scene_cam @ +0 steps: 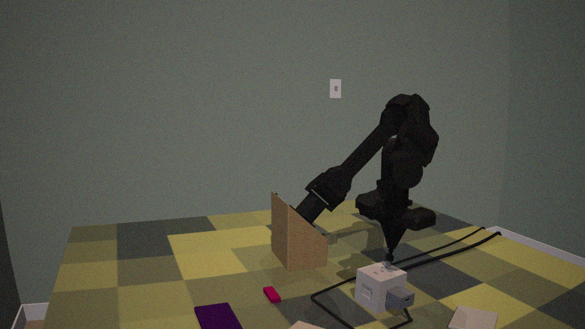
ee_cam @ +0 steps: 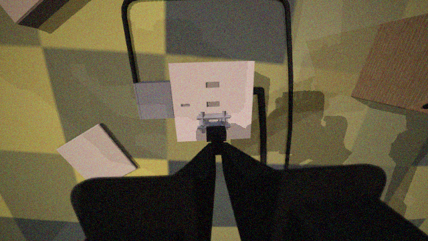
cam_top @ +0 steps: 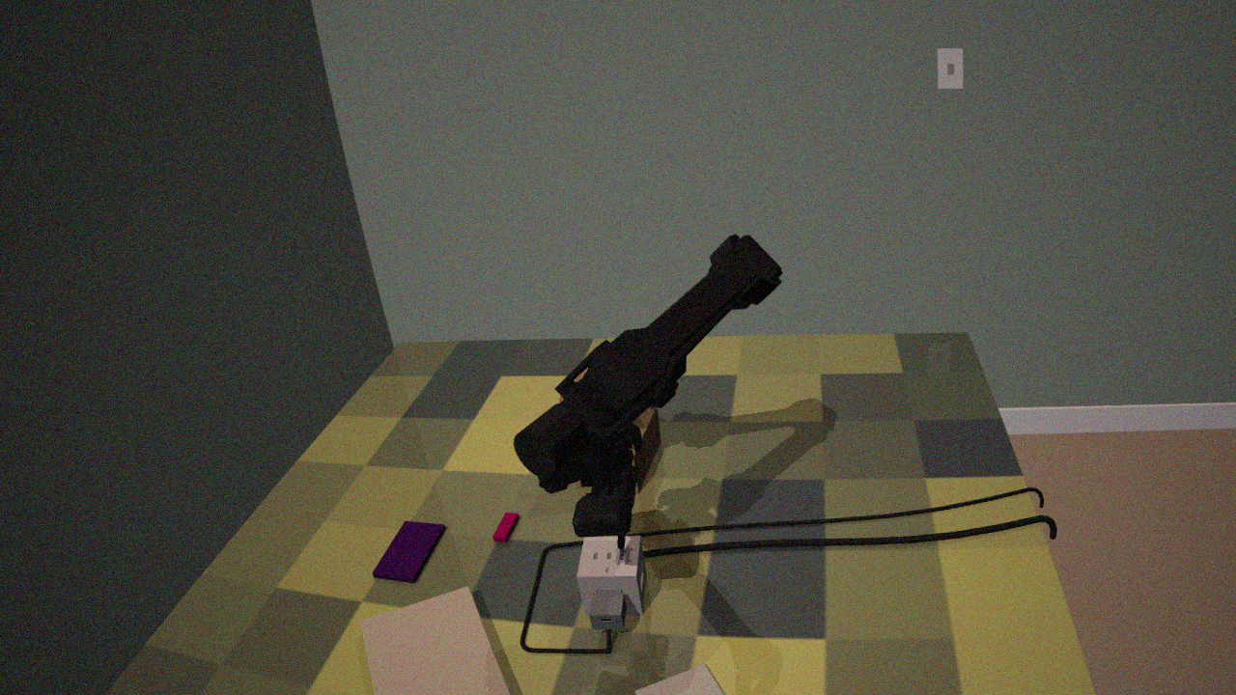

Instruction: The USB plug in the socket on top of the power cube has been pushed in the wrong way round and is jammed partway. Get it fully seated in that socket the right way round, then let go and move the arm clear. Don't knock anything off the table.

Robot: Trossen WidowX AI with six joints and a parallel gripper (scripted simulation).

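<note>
The black USB plug is 2 cm below my gripper tip. Also, from my gripper tip: small pink block: 8 cm behind, 23 cm to the right, 12 cm below; purple flat card: 1 cm ahead, 36 cm to the right, 12 cm below.
</note>
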